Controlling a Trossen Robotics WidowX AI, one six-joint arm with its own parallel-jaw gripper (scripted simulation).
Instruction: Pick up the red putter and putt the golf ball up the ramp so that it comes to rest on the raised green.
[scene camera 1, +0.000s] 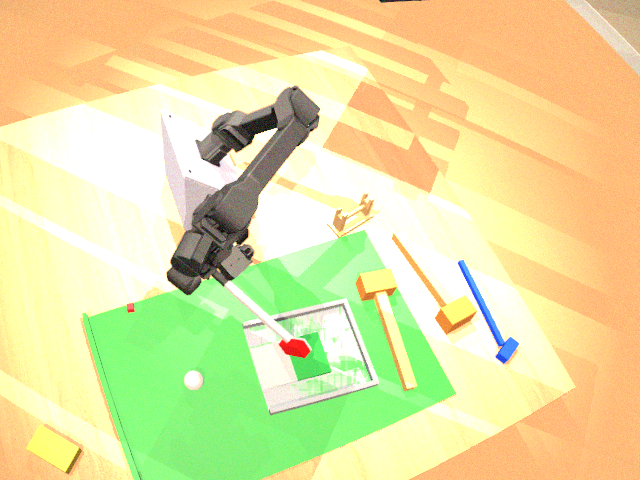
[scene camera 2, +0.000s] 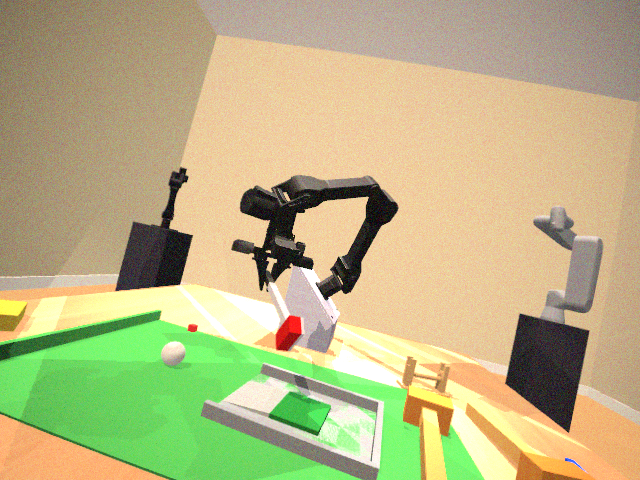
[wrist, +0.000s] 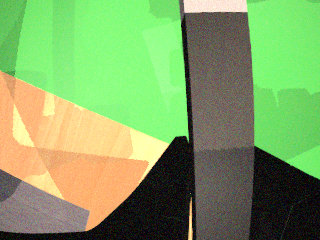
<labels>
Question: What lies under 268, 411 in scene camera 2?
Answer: A grey-framed ramp platform.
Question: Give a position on a small wooden rack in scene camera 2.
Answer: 441, 380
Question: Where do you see an orange mallet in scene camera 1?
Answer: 377, 285
</labels>
